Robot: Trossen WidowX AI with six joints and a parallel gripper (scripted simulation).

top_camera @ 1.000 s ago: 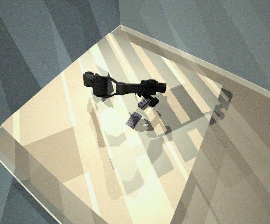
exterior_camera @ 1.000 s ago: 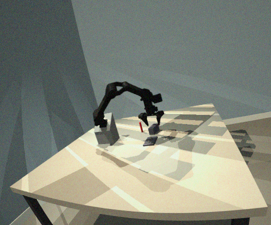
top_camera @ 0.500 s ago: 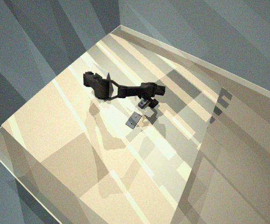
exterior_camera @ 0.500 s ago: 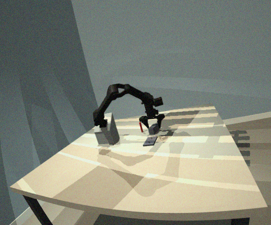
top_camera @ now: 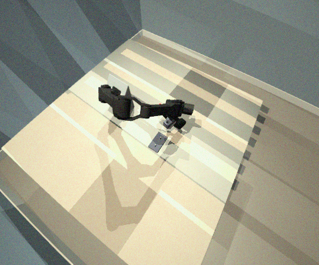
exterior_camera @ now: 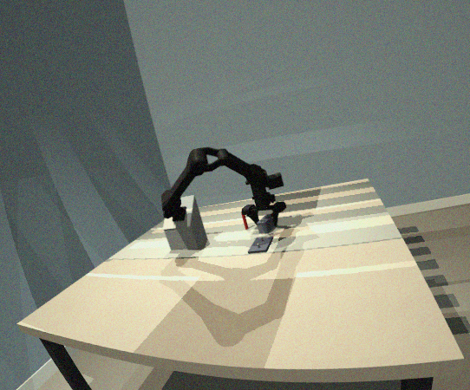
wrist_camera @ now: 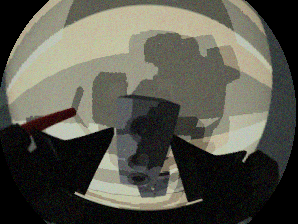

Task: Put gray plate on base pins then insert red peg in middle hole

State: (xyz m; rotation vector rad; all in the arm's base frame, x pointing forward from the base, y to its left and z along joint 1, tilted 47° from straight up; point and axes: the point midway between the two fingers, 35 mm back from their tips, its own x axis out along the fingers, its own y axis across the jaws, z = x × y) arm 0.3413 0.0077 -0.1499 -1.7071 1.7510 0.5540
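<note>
Now: gripper tip 16 cm to the left of the dark base and 2 cm short of it. The rest, counted from my gripper tip: gray plate (3 cm above); red peg (11 cm behind, 3 cm to the left, 3 cm above).
</note>
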